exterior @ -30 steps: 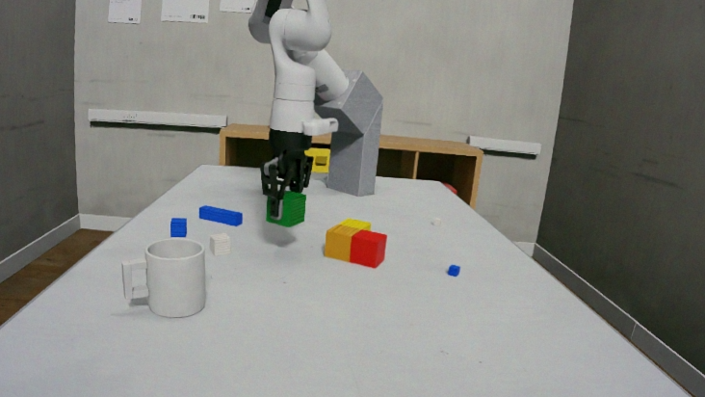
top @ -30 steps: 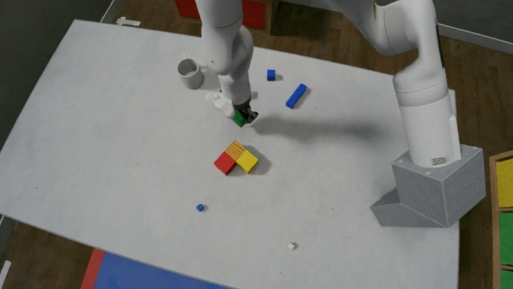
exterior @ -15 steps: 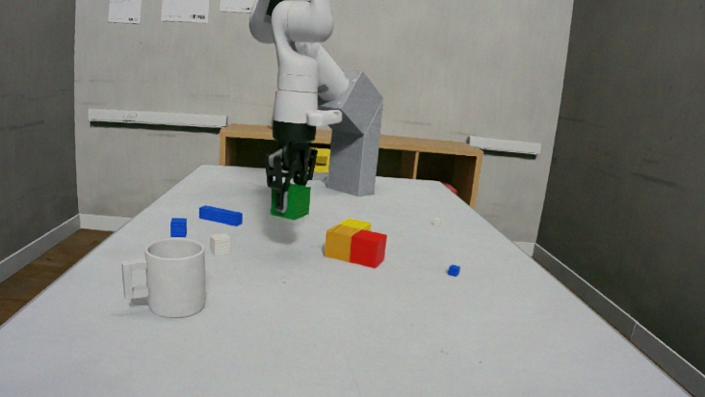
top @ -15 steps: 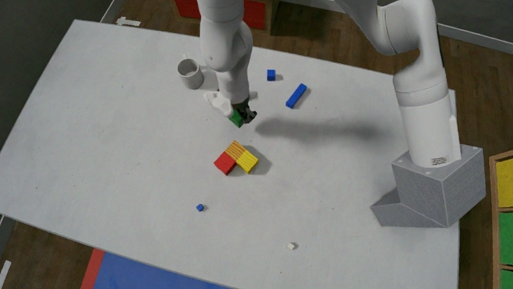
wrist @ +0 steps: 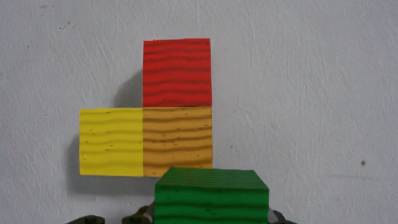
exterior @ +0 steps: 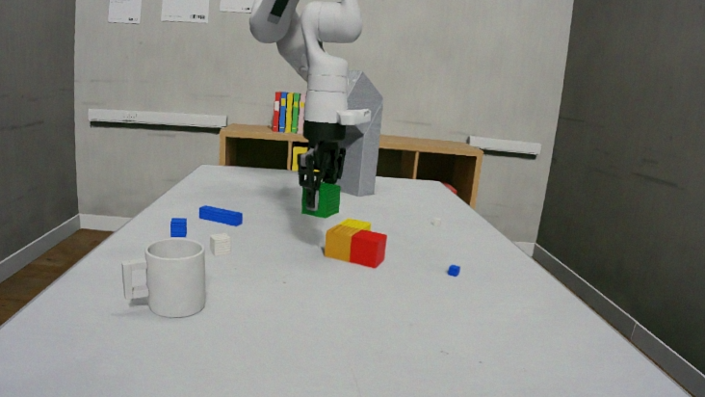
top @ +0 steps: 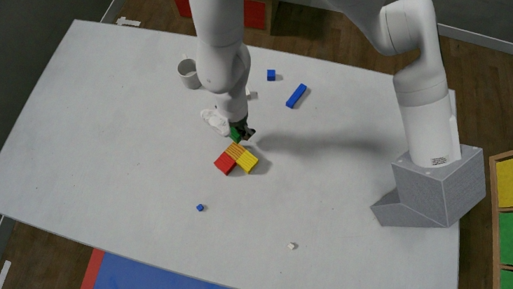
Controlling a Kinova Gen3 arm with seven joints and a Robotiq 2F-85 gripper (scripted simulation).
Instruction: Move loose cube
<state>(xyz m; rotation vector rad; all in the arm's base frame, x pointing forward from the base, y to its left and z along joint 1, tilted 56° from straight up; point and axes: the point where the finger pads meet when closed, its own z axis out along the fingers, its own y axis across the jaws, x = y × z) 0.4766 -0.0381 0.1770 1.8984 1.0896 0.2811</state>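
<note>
My gripper is now 8 cm to the right of the yellow cube, 8 cm above it and 3 cm past it. Also, from my hand: green cube (right at my hand); then red cube (8 cm to the left, 8 cm below, 5 cm ahead); then orange cube (8 cm below, 5 cm to the left, 1 cm ahead).
</note>
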